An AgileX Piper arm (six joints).
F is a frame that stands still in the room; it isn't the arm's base.
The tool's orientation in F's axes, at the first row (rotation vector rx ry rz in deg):
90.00, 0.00, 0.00
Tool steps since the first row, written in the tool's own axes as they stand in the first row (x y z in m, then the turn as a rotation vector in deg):
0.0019, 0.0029, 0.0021, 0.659, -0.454, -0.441
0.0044, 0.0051, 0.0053, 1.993, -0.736, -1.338
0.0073, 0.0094, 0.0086, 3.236, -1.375, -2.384
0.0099, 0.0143, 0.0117, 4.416, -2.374, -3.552
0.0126, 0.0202, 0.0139, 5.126, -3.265, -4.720
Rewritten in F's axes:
0.0019, -0.0021, 0.0029, 0.659, 0.441, -0.454
0.0044, -0.0053, 0.0051, 1.993, 1.338, -0.736
0.0073, -0.0086, 0.0094, 3.236, 2.384, -1.375
0.0099, -0.0117, 0.0143, 4.416, 3.552, -2.374
0.0126, -0.0139, 0.0202, 5.126, 4.720, -3.265

